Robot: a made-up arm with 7 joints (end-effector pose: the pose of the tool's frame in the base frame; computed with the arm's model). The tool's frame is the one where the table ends. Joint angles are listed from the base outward.
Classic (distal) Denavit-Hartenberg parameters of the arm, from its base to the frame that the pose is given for. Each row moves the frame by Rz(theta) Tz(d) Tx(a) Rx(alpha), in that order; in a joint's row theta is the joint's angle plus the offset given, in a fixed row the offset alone. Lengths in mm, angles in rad.
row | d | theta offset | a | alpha
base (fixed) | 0 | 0 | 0 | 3.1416
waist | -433 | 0 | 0 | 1.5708
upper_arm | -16.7 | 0 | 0 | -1.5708
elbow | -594.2 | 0 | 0 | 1.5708
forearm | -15.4 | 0 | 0 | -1.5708
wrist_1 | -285.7 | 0 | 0 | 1.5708
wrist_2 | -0.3 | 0 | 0 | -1.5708
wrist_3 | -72.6 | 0 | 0 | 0
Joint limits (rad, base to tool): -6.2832..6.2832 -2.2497..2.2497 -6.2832..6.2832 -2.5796..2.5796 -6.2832..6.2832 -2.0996..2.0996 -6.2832..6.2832
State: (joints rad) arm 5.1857 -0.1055 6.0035 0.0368 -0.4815 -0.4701 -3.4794
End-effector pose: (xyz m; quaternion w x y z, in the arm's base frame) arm -0.0033 -0.1179 1.3725 0.2028 -0.8637 0.4345 0.1554
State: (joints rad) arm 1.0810 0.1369 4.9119 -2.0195 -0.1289 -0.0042 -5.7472
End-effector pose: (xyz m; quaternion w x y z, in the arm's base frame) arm -0.2911 -0.1685 0.8741 0.3201 -0.5363 0.0881 -0.7760
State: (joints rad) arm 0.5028 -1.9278 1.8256 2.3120 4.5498 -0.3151 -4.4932
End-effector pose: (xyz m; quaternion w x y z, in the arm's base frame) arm -0.3820 -0.0842 0.2148 0.7735 -0.5789 -0.2571 0.0239
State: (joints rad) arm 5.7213 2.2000 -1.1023 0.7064 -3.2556 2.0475 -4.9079
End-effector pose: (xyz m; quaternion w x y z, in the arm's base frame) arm 0.4901 0.3982 -0.1124 0.6522 -0.4249 -0.6277 -0.0087
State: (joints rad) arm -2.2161 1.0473 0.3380 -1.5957 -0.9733 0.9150 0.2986
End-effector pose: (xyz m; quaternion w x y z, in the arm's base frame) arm -0.3300 0.2336 1.0032 0.3541 0.2812 0.8295 0.3279
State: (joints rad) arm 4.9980 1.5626 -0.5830 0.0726 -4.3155 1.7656 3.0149
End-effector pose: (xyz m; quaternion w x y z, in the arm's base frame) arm 0.3295 0.8073 0.4022 0.6566 -0.5390 -0.3515 0.3935
